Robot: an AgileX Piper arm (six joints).
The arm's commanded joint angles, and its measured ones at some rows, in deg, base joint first. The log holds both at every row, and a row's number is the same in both.
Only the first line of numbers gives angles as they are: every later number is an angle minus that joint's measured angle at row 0.
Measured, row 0:
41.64, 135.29, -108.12, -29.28, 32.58, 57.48
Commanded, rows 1 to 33:
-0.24, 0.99, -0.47, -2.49, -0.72, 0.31
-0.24, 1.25, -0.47, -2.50, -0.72, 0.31
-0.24, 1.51, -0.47, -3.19, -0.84, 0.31
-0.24, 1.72, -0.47, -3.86, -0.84, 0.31
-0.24, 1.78, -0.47, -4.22, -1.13, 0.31
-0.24, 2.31, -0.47, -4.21, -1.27, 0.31
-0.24, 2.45, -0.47, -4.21, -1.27, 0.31
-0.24, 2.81, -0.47, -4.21, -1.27, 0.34
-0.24, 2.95, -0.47, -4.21, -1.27, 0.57
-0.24, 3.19, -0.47, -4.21, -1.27, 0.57
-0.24, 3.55, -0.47, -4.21, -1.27, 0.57
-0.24, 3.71, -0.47, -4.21, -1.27, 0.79
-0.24, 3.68, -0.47, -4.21, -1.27, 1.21
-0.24, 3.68, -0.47, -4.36, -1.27, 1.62
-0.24, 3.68, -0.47, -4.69, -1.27, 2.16
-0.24, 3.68, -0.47, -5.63, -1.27, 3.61
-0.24, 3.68, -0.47, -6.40, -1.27, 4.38
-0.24, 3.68, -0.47, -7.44, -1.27, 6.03
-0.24, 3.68, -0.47, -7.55, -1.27, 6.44
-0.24, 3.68, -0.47, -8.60, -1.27, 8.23
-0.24, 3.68, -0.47, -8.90, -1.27, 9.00
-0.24, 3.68, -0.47, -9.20, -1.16, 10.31
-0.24, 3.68, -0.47, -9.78, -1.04, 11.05
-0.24, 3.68, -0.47, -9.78, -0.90, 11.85
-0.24, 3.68, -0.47, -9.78, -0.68, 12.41
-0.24, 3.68, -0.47, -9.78, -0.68, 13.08
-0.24, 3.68, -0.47, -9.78, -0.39, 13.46
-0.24, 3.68, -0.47, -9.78, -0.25, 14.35
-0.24, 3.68, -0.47, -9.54, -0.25, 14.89
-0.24, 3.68, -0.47, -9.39, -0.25, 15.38
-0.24, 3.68, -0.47, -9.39, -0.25, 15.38
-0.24, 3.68, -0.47, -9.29, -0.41, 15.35
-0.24, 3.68, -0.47, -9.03, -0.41, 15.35
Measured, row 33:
0.00, 3.59, -0.36, -9.26, -1.17, 14.79
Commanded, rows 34 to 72:
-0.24, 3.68, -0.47, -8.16, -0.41, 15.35
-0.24, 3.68, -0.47, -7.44, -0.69, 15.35
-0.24, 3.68, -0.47, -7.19, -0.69, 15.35
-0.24, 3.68, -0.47, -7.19, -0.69, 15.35
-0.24, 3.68, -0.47, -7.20, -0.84, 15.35
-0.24, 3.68, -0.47, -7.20, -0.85, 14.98
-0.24, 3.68, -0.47, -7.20, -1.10, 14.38
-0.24, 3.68, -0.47, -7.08, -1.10, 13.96
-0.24, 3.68, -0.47, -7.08, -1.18, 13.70
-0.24, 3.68, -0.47, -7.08, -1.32, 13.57
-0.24, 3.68, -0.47, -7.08, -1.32, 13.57
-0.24, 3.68, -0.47, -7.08, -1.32, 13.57
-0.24, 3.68, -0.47, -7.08, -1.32, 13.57
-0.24, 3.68, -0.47, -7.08, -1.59, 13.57
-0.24, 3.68, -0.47, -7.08, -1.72, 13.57
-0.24, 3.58, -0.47, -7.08, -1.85, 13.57
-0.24, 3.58, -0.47, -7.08, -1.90, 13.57
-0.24, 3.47, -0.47, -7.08, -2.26, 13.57
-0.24, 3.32, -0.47, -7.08, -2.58, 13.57
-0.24, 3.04, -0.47, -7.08, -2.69, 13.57
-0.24, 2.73, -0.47, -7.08, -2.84, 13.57
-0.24, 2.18, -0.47, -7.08, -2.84, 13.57
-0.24, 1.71, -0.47, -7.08, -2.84, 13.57
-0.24, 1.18, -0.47, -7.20, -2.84, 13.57
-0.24, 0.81, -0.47, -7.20, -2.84, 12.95
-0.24, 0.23, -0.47, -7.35, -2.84, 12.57
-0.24, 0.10, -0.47, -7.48, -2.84, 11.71
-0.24, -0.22, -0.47, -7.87, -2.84, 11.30
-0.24, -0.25, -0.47, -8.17, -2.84, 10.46
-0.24, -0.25, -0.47, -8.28, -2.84, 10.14
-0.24, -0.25, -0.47, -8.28, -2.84, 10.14
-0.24, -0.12, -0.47, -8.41, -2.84, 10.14
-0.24, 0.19, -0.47, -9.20, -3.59, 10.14
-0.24, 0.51, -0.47, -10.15, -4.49, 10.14
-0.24, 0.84, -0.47, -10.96, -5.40, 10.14
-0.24, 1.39, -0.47, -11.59, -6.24, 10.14
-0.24, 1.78, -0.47, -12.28, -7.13, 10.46
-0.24, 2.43, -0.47, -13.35, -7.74, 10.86
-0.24, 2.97, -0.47, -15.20, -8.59, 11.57
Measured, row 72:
0.00, 1.11, -0.60, -10.46, -5.66, 11.00
